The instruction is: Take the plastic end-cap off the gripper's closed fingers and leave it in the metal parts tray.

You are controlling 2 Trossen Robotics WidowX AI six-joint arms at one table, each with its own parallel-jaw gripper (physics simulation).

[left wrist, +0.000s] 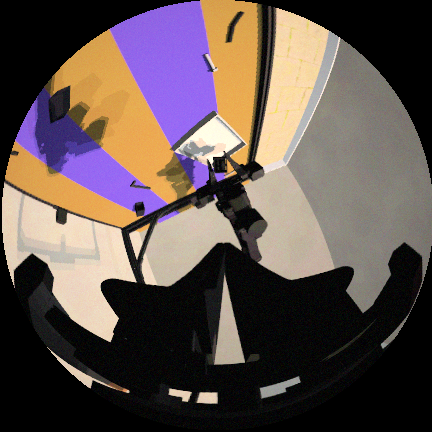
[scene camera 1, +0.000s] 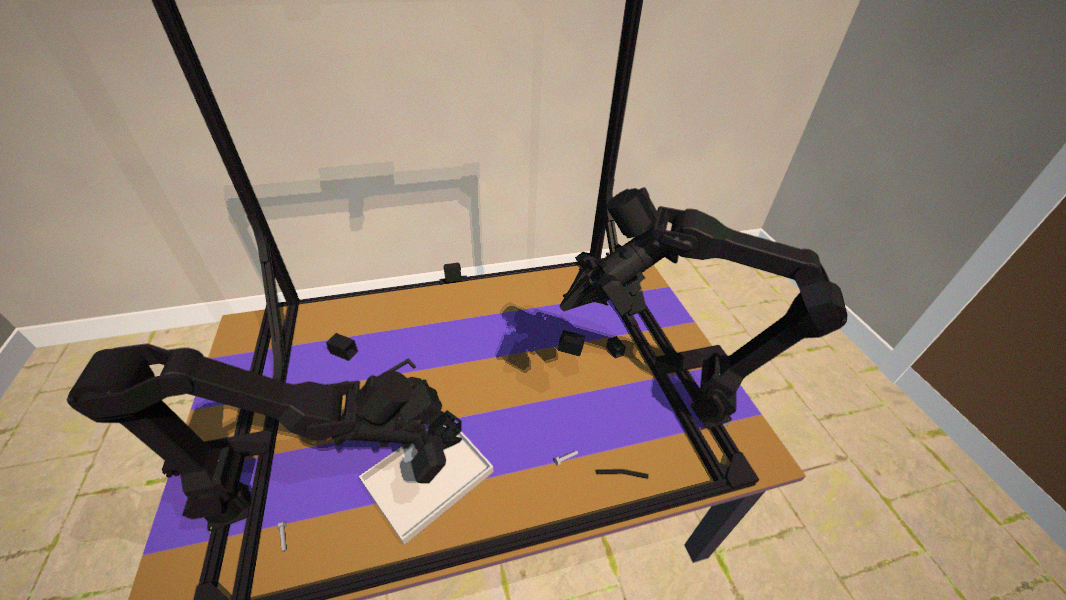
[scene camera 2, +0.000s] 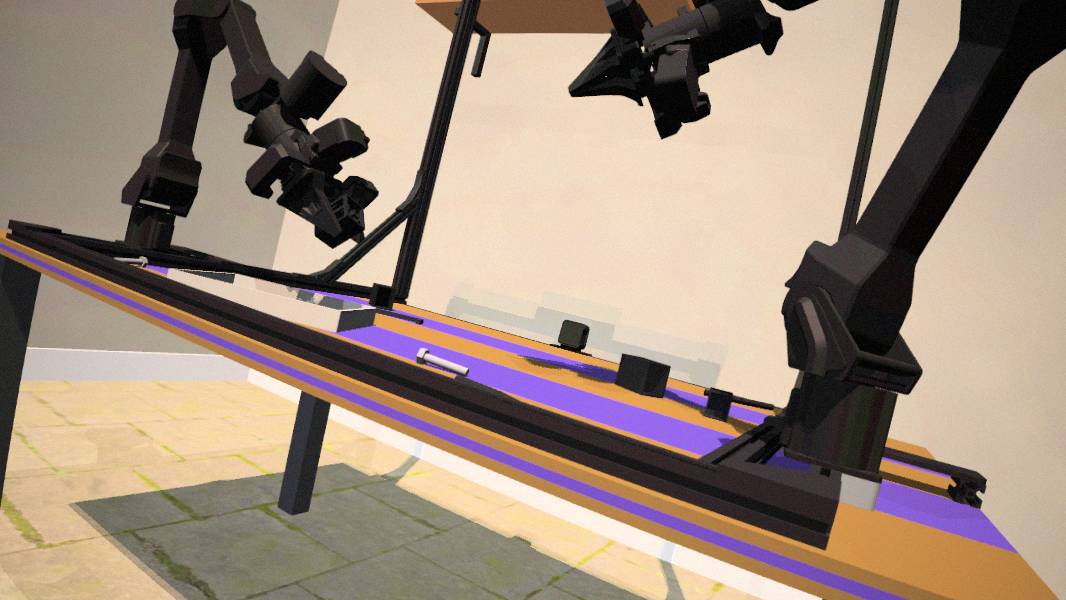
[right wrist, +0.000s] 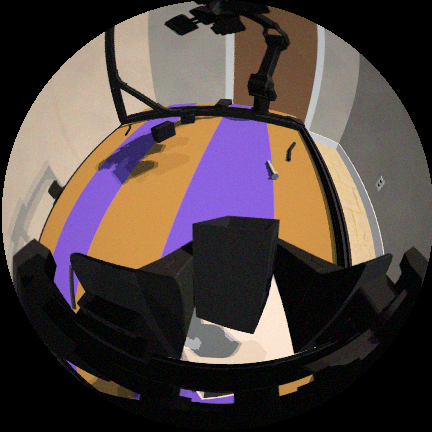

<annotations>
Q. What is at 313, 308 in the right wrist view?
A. My right gripper.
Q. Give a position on a metal parts tray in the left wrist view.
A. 211, 135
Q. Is my left gripper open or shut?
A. Shut.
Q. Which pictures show my right gripper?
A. The left wrist view, scene camera 1, scene camera 2 and the right wrist view: all of them.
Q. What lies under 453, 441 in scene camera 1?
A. My right gripper.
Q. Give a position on a plastic end-cap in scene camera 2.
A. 344, 208
</annotations>
